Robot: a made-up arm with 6 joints.
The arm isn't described. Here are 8 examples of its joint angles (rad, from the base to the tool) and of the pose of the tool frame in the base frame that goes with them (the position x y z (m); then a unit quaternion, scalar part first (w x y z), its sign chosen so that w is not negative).
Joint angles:
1: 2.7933 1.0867 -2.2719 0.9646 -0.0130 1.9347
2: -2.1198 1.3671 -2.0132 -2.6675 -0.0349 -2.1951
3: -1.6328 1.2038 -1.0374 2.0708 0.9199 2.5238
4: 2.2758 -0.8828 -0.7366 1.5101 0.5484 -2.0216
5: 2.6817 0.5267 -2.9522 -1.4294 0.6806 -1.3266
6: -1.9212 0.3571 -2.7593 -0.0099 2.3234 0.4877
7: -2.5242 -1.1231 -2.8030 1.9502 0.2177 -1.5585
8: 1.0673 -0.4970 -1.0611 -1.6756 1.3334 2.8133
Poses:
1: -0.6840 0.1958 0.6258 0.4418 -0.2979 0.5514 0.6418
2: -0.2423 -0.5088 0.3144 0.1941 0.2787 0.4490 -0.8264
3: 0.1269 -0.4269 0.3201 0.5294 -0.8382 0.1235 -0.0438
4: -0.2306 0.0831 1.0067 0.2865 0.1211 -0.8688 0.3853
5: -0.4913 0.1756 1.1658 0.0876 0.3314 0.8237 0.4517
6: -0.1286 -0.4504 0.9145 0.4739 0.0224 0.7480 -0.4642
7: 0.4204 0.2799 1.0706 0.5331 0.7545 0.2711 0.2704
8: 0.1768 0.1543 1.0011 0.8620 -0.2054 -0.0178 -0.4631
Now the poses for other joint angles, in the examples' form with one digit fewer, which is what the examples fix.
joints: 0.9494 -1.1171 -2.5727 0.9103 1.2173 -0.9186
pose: -0.396 -0.224 1.170 0.277 -0.152 -0.911 -0.265
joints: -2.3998 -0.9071 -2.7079 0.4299 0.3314 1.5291
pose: 0.286 0.193 1.211 0.192 -0.506 -0.481 -0.690
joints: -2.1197 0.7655 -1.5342 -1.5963 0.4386 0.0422
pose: -0.269 -0.588 0.567 0.287 -0.569 0.752 0.167
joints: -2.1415 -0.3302 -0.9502 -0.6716 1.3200 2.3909
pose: -0.181 -0.215 0.805 0.291 -0.424 -0.454 0.728
